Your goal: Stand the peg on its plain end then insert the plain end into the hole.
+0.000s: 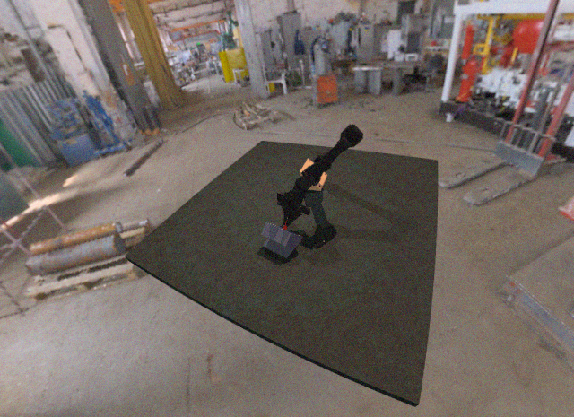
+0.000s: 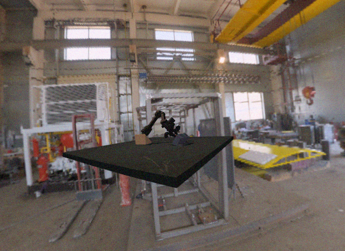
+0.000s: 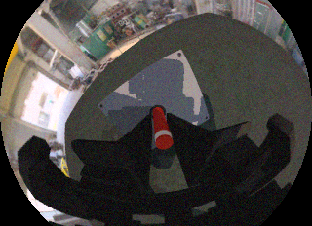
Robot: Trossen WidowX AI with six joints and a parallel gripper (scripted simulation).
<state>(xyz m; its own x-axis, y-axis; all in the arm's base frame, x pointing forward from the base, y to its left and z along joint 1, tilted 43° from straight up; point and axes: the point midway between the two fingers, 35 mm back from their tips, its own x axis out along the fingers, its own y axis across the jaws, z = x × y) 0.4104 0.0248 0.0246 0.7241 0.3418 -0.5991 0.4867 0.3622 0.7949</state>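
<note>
Right now the red peg is 1 cm behind my gripper tip and 1 cm above it. From my gripper tip the other things lie so: grey sloped panel 3 cm below, 3 cm ahead, 1 cm to the right.
</note>
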